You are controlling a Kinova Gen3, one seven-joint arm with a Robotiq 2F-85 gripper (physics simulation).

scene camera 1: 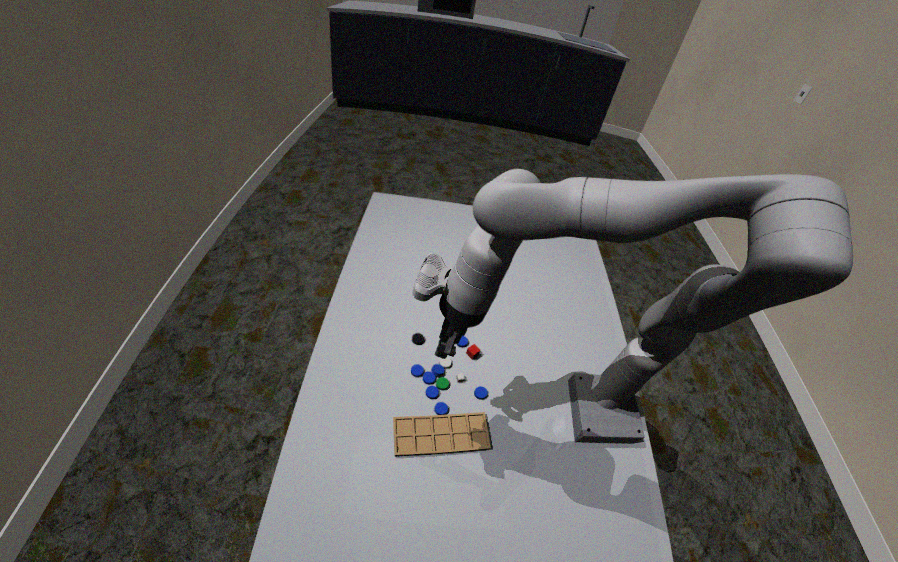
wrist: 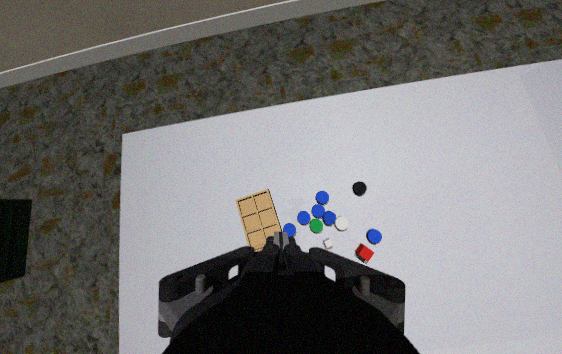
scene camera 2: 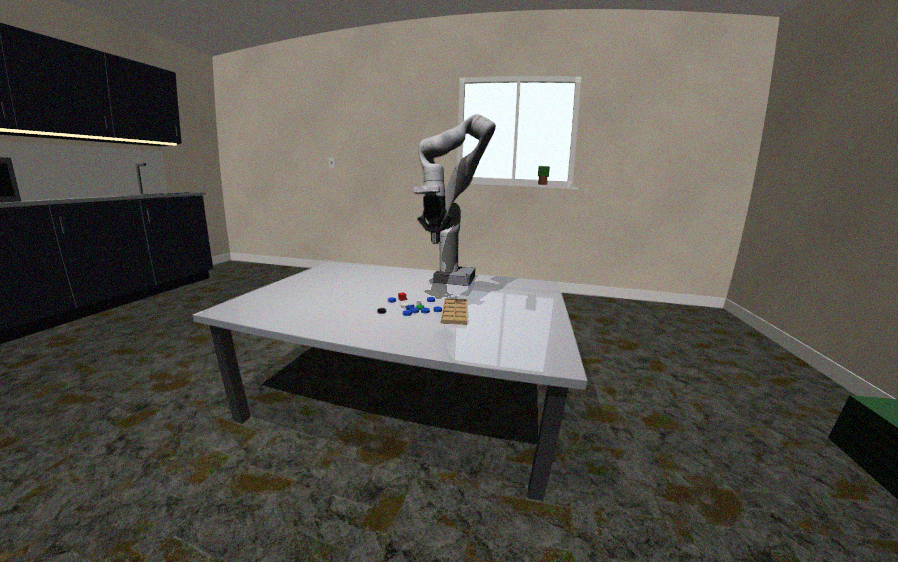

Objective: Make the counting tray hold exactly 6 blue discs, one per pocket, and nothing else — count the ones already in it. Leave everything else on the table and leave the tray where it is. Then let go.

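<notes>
The wooden counting tray lies flat on the table; its ten pockets look empty in scene camera 1. Several blue discs lie loose on the table: one close beside the tray's long side, one nearer the robot base, one by the red cube, and a group with one disc at its edge. My gripper is shut and empty, high above the table; in the wrist view it hides the tray's near end.
A green disc and a white disc lie among the blue group. A small white cube, a red cube and a black disc lie around them.
</notes>
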